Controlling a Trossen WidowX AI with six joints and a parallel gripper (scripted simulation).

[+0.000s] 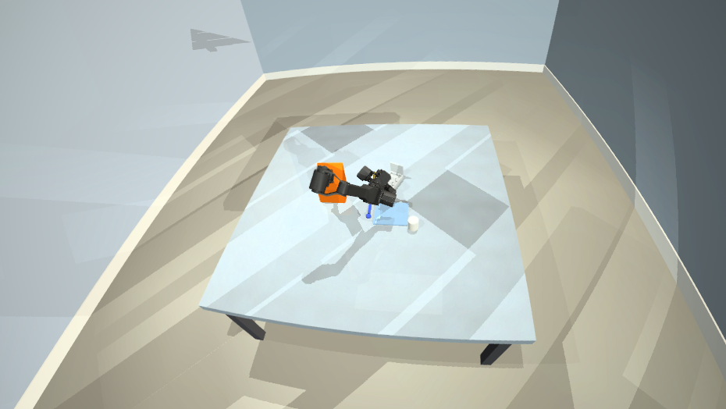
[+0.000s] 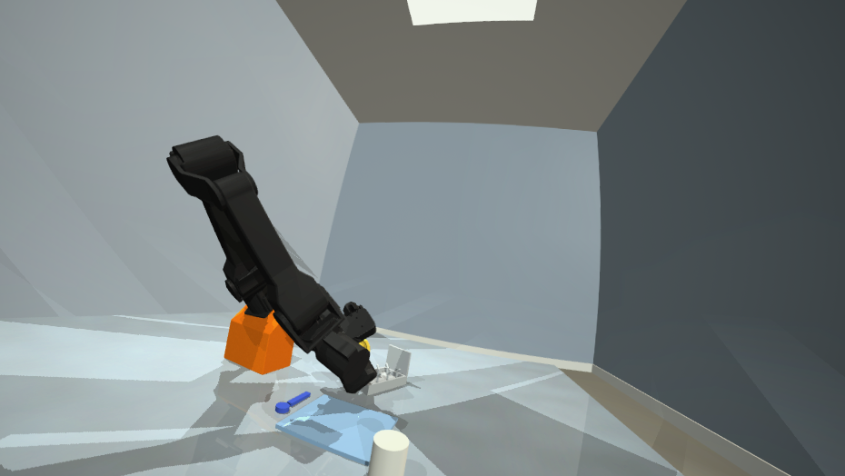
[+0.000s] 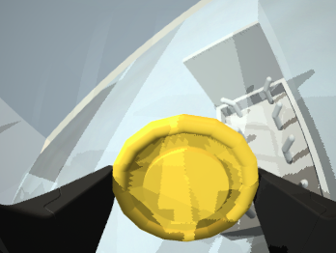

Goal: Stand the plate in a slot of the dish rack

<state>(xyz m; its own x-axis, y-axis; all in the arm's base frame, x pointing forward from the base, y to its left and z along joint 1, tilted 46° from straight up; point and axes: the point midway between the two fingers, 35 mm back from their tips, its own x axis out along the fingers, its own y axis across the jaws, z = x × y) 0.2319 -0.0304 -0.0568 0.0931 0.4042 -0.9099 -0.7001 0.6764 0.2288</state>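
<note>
The white dish rack is 50 mm ahead of my gripper tip, 30 mm to the left of it and 50 mm below it. Round my gripper tip: light blue mat 50 mm ahead, 170 mm to the right, 70 mm below; blue spoon 50 mm behind, 160 mm to the right, 70 mm below; yellow plate 10 mm to the right.
</note>
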